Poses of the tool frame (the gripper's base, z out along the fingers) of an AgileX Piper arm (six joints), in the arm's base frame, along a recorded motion.
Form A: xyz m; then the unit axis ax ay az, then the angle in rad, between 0 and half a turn.
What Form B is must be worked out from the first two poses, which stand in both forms.
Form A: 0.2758, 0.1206, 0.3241, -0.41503, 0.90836, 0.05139, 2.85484
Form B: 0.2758, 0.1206, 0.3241, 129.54, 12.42, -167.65
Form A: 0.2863, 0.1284, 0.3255, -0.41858, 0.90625, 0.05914, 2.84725
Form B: 0.2863, 0.1284, 0.3255, 128.96, 12.38, -166.60
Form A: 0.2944, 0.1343, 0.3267, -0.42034, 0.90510, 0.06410, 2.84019
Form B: 0.2944, 0.1343, 0.3267, 128.63, 12.48, -165.88
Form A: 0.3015, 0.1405, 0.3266, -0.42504, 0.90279, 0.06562, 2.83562
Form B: 0.3015, 0.1405, 0.3266, 127.98, 12.56, -165.54
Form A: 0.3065, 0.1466, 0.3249, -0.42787, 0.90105, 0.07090, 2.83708
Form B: 0.3065, 0.1466, 0.3249, 127.59, 12.17, -164.99
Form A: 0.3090, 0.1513, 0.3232, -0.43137, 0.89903, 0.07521, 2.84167
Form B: 0.3090, 0.1513, 0.3232, 127.16, 11.66, -164.62
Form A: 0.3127, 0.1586, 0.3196, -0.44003, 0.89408, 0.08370, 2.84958
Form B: 0.3127, 0.1586, 0.3196, 126.07, 10.68, -163.86
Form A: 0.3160, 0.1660, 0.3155, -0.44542, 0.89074, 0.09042, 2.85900
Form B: 0.3160, 0.1660, 0.3155, 125.44, 9.75, -163.37
